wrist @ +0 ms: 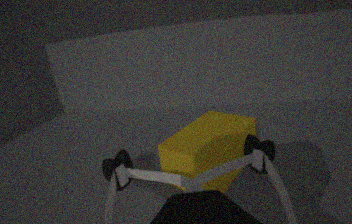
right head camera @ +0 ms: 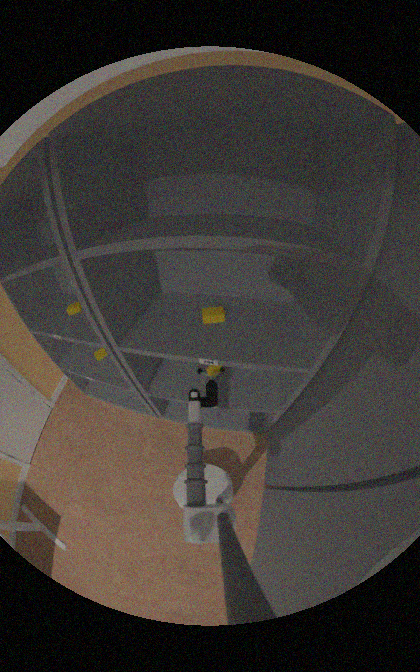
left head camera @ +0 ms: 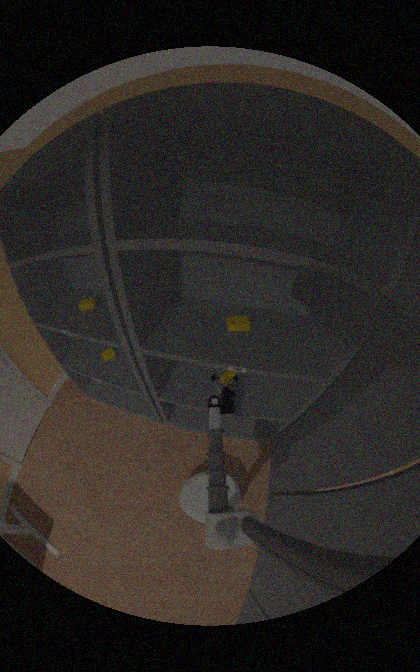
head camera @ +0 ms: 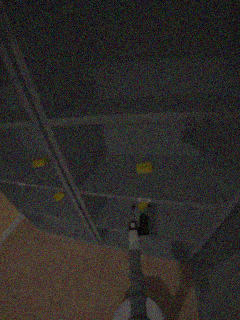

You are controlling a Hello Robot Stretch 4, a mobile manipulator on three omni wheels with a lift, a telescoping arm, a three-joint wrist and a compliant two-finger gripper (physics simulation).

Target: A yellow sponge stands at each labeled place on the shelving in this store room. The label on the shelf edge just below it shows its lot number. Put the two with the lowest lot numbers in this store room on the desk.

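My gripper is open around a yellow sponge on a lower shelf. In the wrist view the sponge sits askew between the fingers; its right side is near the right fingertip, with a gap at the left. Another sponge lies on the shelf above, over a white label too blurred to read. Two more sponges show in the left bay, one upper and one lower. I cannot make out the desk.
A double upright post separates the two shelving bays. The horizontal shelf edge runs above the upper sponges. A grey panel stands at the right. A white-legged piece of furniture shows at the lower left.
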